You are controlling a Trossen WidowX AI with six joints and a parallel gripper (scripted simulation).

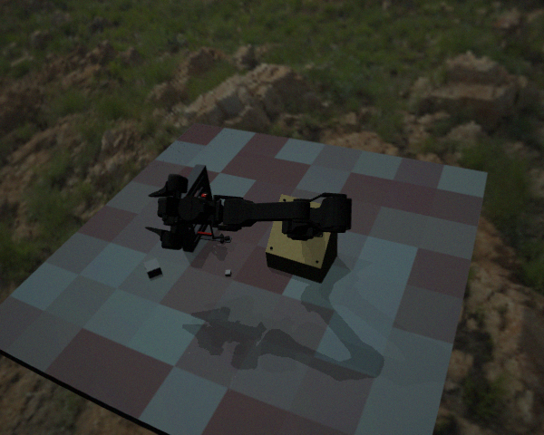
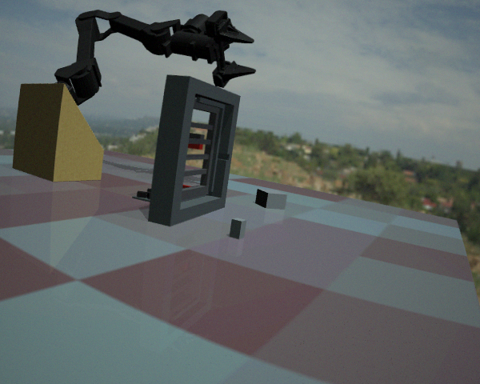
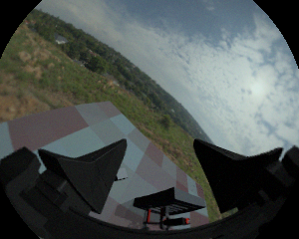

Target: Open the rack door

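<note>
The upright handle is 4 cm behind my gripper tip, 23 cm to the right of it and 19 cm below it.
</note>
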